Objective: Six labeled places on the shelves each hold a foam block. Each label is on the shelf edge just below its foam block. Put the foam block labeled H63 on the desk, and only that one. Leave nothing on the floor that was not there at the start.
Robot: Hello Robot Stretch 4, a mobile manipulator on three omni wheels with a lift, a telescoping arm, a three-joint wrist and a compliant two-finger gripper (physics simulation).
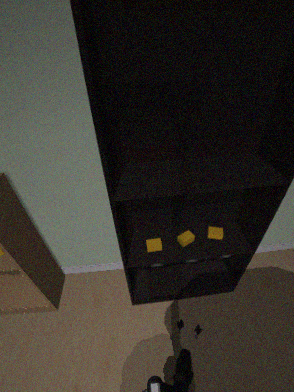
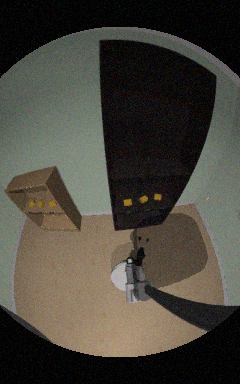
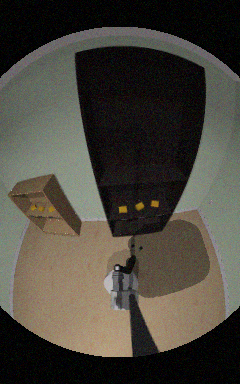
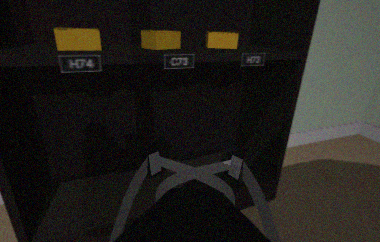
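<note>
Three yellow foam blocks stand in the dark shelf unit. The left block [image 1: 154,245] [image 2: 128,202] [image 3: 123,209] [image 4: 77,39] is above label H74 [image 4: 80,64]. The middle block [image 1: 186,238] [image 2: 144,199] [image 3: 140,206] [image 4: 161,39] is above label C73 [image 4: 179,61]. The right block [image 1: 215,233] [image 2: 158,197] [image 3: 155,204] [image 4: 222,40] is above a blurred label [image 4: 253,60], apparently H73. My gripper [image 1: 189,327] [image 2: 143,239] [image 3: 136,247] [image 4: 195,152] is open and empty, in front of this unit and below the blocks. Label H63 and the desk cannot be made out.
The tall dark shelf unit [image 1: 100,110] [image 2: 109,125] [image 3: 93,125] stands against the wall ahead. A low wooden shelf unit [image 1: 37,255] [image 2: 62,200] [image 3: 62,207] at the left holds three more yellow blocks; their labels are unreadable. A large shadow lies on the floor at the right.
</note>
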